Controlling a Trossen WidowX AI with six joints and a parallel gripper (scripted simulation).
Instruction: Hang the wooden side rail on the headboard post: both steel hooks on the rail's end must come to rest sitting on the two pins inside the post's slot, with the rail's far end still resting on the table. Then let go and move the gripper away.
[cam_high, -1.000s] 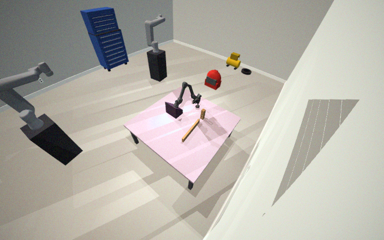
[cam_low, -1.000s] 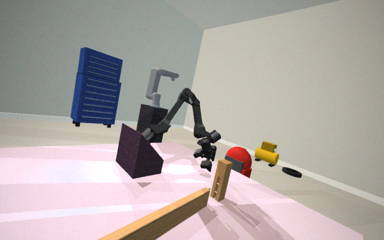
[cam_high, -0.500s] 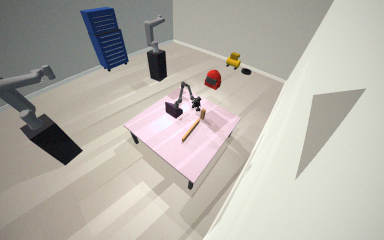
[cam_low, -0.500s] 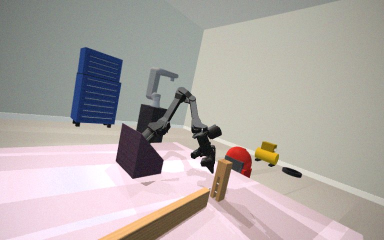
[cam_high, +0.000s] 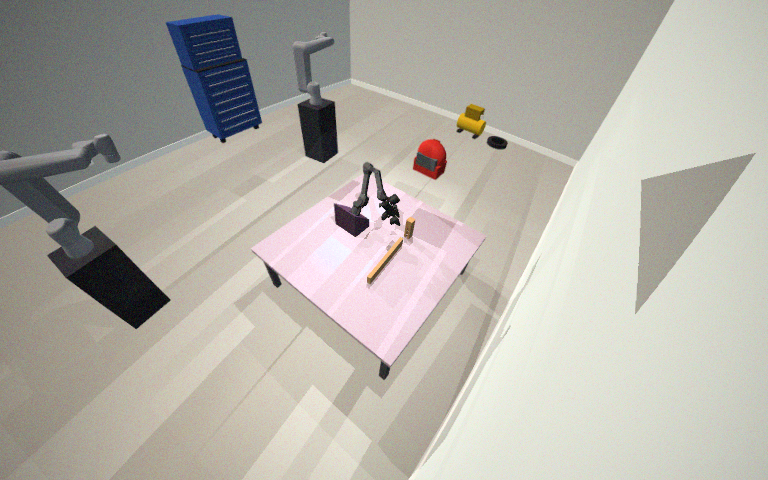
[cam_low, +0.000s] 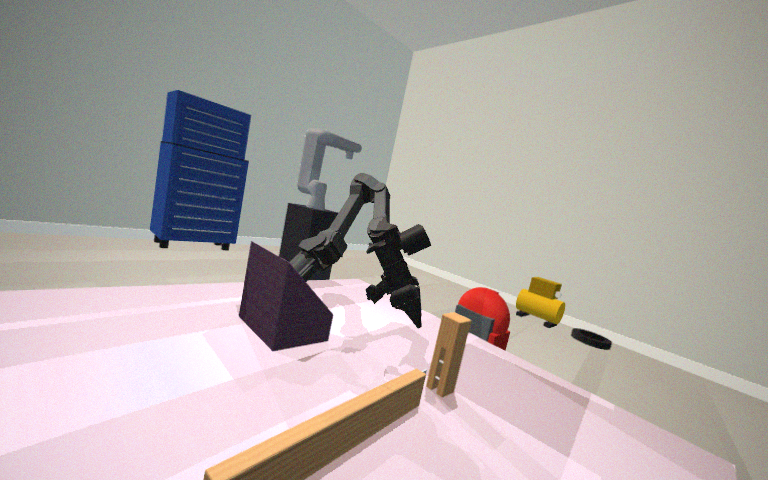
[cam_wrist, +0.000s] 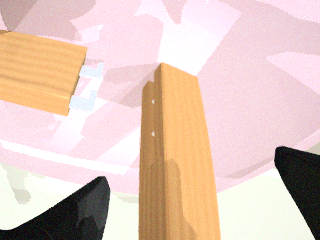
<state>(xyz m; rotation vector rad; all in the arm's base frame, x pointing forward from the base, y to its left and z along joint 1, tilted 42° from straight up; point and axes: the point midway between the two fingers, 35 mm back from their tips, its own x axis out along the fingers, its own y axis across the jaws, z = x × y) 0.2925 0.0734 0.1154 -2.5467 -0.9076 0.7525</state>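
The headboard post is 8 cm ahead of my gripper tip, 2 cm to the left of it and 5 cm below it.
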